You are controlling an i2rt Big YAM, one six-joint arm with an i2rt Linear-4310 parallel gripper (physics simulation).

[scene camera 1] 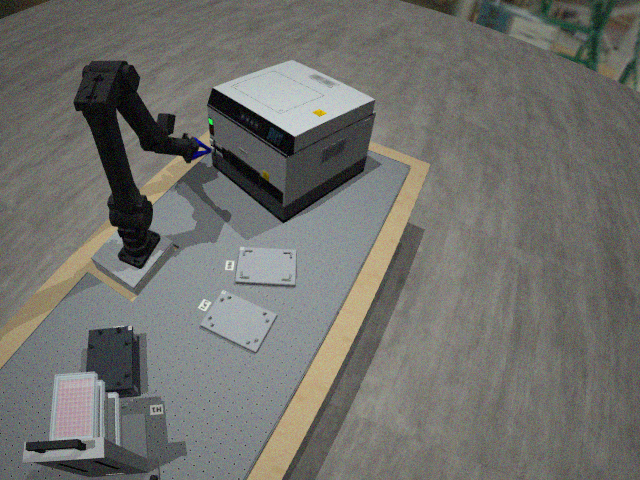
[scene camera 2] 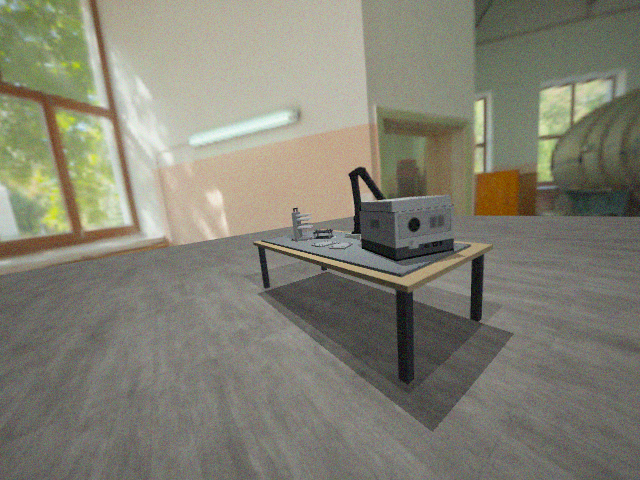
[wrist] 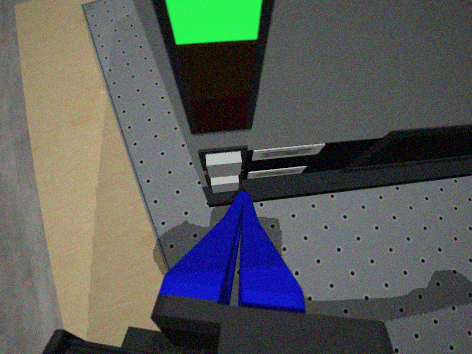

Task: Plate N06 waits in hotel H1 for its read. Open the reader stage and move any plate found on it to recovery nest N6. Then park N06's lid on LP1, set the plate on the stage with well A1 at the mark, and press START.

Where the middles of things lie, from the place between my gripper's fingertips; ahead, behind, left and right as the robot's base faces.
Scene:
Right now the START key (wrist: 227, 163) is 30 mm above my hand and 20 mm to the left of it. Also, from my hand: LP1 pad (scene camera 1: 232, 318): 510 mm to the right, 330 mm ahead, 80 mm below; then stage slot flap (wrist: 408, 149): 150 mm ahead, 60 mm to the right, 10 mm above.

